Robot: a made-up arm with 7 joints. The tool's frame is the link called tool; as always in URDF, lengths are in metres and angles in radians. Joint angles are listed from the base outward. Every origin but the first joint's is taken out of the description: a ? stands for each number. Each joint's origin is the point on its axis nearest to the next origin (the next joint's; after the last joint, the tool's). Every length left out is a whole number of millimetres.
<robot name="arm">
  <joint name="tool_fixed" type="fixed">
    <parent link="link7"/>
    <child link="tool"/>
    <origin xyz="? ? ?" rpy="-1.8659 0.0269 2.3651"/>
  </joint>
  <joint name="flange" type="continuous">
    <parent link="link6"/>
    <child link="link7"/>
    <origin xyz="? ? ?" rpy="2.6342 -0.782 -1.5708"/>
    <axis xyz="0 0 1"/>
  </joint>
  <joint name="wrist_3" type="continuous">
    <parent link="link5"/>
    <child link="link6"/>
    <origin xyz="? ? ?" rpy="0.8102 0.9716 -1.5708"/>
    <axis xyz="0 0 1"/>
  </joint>
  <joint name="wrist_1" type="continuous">
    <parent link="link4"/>
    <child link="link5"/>
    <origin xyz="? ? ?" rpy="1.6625 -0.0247 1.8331"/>
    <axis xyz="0 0 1"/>
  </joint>
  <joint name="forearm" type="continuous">
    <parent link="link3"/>
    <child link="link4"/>
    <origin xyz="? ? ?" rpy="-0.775 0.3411 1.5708"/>
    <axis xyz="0 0 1"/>
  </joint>
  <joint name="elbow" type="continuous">
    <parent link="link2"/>
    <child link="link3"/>
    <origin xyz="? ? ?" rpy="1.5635 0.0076 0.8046"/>
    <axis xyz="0 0 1"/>
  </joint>
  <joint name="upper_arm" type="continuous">
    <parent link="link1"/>
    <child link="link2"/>
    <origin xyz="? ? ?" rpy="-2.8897 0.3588 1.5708"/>
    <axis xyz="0 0 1"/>
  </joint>
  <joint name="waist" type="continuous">
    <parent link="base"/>
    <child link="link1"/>
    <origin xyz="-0.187 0.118 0.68" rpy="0 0 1.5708"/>
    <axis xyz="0 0 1"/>
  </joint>
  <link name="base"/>
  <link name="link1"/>
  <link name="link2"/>
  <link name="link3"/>
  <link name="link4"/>
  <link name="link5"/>
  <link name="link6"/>
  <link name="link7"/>
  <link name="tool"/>
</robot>
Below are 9 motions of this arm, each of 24 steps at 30 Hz.
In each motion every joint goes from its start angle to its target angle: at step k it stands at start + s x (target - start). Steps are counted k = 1, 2, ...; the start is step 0. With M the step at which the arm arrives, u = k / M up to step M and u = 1 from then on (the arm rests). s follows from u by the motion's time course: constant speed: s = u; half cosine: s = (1 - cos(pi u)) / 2; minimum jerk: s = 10 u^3 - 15 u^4 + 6 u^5.
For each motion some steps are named. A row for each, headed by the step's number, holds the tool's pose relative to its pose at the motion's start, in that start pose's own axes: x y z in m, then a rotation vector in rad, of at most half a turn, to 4 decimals.
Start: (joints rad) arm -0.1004 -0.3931 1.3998 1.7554 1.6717 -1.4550 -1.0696
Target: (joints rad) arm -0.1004 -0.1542 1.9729 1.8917 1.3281 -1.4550 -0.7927
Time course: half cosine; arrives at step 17
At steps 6, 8, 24:
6: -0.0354 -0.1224 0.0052 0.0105 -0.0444 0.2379
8: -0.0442 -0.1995 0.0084 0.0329 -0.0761 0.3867
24: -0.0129 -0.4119 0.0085 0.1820 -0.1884 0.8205

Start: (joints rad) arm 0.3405 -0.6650 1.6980 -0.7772 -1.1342 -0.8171 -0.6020
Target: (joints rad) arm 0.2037 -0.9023 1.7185 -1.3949 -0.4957 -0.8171 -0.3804
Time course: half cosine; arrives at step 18
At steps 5, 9, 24:
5: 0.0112 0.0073 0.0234 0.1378 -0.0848 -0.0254
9: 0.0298 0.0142 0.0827 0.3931 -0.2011 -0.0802
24: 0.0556 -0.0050 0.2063 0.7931 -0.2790 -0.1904

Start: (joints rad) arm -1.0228 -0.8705 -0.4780 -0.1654 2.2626 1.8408 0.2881
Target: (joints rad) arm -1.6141 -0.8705 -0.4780 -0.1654 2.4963 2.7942 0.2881
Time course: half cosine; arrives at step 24
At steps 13, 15, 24:
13: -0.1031 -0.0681 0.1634 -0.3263 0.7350 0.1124
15: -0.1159 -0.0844 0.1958 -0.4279 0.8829 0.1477
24: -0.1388 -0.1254 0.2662 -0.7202 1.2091 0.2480

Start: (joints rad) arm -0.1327 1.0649 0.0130 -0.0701 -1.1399 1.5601 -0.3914
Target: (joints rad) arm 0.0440 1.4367 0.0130 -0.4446 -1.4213 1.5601 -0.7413
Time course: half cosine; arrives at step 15
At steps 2, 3, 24:
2: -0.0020 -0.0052 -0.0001 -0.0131 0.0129 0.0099
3: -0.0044 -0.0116 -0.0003 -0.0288 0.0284 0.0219
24: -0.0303 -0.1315 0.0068 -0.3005 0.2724 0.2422

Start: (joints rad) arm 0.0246 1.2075 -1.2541 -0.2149 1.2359 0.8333 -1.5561
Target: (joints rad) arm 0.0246 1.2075 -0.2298 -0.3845 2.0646 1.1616 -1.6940
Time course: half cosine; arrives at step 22
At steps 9, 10, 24:
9: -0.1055 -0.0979 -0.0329 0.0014 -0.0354 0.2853
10: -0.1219 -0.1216 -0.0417 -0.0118 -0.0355 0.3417
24: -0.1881 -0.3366 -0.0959 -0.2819 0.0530 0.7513

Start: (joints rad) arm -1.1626 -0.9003 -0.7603 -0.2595 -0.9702 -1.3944 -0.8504
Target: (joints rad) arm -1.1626 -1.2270 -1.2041 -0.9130 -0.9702 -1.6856 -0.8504
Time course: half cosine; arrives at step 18
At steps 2, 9, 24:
2: 0.0005 -0.0041 -0.0036 0.0214 -0.0276 0.0194
9: 0.0361 -0.0468 -0.0759 0.3705 -0.4638 0.2913
24: 0.1218 -0.0280 -0.1505 0.7801 -0.9377 0.4983

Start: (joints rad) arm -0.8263 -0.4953 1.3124 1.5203 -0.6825 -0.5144 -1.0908
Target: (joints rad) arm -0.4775 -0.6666 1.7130 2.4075 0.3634 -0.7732 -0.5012
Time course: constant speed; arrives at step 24
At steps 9, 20, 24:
9: 0.3847 0.0721 -0.0715 0.0998 -0.6704 -0.5761
20: 0.8342 -0.1612 0.0456 -0.0470 -1.6169 -1.1879
24: 0.9168 -0.3023 0.1344 -0.1838 -1.9884 -1.3493

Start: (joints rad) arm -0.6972 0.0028 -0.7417 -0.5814 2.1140 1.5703 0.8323
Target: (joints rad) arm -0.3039 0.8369 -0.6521 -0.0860 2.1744 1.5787 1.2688
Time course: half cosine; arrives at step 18
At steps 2, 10, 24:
2: -0.0059 -0.0089 -0.0053 -0.0056 -0.0131 0.0245
10: -0.0805 -0.1789 -0.0723 -0.0404 -0.2118 0.4763
24: -0.1061 -0.2946 -0.0813 0.0241 -0.2916 0.7963

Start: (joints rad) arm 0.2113 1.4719 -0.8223 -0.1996 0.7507 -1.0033 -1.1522
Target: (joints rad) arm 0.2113 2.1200 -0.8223 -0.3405 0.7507 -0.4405 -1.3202
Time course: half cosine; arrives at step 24
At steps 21, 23, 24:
21: -0.1635 -0.0782 0.3341 0.6174 0.1155 0.0947
23: -0.1719 -0.0863 0.3427 0.6377 0.1203 0.1055
24: -0.1730 -0.0874 0.3438 0.6403 0.1209 0.1069

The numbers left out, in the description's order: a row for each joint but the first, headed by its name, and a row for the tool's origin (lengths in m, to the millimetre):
tool: 0.347 -0.057 0
flange: 0.141 0.158 0
wrist_3: -0.021 -0.07 0
wrist_1: 0.002 -0.041 0
forearm: -0.019 0.155 0
elbow: -0.326 0.146 0
upper_arm: 0.013 -0.017 0

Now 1 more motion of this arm.
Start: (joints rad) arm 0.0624 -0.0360 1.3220 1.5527 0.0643 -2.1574 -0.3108
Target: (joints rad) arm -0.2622 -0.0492 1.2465 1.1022 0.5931 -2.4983 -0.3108
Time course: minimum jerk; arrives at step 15
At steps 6, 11, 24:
6: 0.0625 0.0499 0.0534 0.0565 -0.0238 -0.1918
11: 0.1679 0.0940 0.1601 0.1045 0.0418 -0.4919
24: 0.1878 0.0969 0.1840 0.1084 0.0739 -0.5462

